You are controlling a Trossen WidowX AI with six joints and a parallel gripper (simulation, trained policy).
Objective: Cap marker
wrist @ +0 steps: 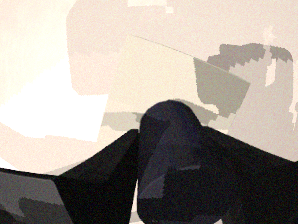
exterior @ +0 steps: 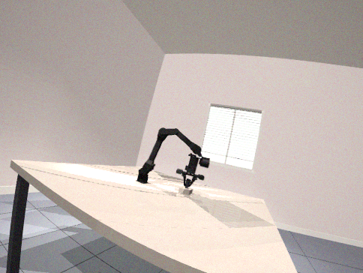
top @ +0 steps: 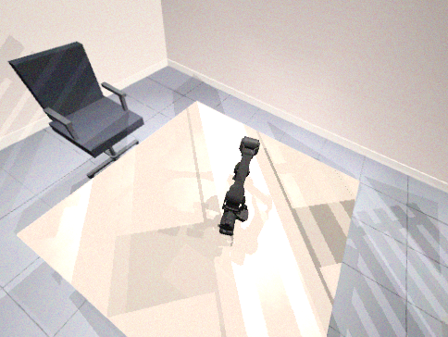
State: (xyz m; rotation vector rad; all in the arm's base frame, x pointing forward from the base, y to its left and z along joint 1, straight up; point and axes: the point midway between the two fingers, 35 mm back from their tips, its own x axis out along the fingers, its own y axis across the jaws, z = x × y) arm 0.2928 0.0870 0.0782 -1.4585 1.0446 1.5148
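My gripper tip is now 3 cm below the dark cap. The rest, counted from my gripper tip: pale holder block 3 cm below.
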